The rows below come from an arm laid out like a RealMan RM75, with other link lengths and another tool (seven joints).
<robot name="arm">
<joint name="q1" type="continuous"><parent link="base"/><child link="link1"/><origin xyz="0 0 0.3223"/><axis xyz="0 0 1"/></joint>
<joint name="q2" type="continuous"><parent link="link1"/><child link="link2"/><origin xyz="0 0 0" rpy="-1.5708 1.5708 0"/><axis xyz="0 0 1"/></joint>
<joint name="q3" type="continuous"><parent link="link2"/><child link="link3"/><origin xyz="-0.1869 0 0" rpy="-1.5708 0 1.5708"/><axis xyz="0 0 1"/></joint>
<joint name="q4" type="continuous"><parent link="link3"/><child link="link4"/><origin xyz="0 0 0" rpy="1.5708 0 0"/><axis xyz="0 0 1"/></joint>
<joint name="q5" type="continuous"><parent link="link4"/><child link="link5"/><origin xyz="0 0.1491 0" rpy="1.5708 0 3.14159"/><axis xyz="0 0 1"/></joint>
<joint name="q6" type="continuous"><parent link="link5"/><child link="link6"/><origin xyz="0 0 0" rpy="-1.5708 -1.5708 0"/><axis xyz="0 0 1"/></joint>
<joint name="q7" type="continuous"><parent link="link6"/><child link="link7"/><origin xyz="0.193 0 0" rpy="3.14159 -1.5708 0"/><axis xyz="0 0 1"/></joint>
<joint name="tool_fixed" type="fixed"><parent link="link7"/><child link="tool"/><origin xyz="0.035 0.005 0.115" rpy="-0.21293 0 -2.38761"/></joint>
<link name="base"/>
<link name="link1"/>
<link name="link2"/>
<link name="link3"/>
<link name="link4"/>
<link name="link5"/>
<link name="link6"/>
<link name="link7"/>
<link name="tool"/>
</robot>
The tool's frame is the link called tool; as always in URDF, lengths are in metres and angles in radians. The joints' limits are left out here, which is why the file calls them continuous.
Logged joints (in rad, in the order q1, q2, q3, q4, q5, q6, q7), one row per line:
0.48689 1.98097 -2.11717 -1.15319 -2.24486 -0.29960 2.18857
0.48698 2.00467 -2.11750 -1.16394 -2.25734 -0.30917 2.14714
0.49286 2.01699 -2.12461 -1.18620 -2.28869 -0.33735 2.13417
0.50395 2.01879 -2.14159 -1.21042 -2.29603 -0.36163 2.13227
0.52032 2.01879 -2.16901 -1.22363 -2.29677 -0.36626 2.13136
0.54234 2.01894 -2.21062 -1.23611 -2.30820 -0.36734 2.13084
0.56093 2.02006 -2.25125 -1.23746 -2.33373 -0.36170 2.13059
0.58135 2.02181 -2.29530 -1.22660 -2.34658 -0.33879 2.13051
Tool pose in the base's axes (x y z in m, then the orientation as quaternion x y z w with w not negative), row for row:
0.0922 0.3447 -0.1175 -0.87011 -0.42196 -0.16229 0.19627
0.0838 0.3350 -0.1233 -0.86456 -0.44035 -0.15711 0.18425
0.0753 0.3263 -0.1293 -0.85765 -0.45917 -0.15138 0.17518
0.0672 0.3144 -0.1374 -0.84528 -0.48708 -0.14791 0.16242
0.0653 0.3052 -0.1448 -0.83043 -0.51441 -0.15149 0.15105
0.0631 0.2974 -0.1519 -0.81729 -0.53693 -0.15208 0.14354
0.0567 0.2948 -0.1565 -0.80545 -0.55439 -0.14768 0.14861
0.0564 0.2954 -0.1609 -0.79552 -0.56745 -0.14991 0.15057
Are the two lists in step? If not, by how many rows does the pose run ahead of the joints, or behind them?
The pose runs 2 rows ahead of the joints: the pose in row i belongs to the joints in row i + 2.
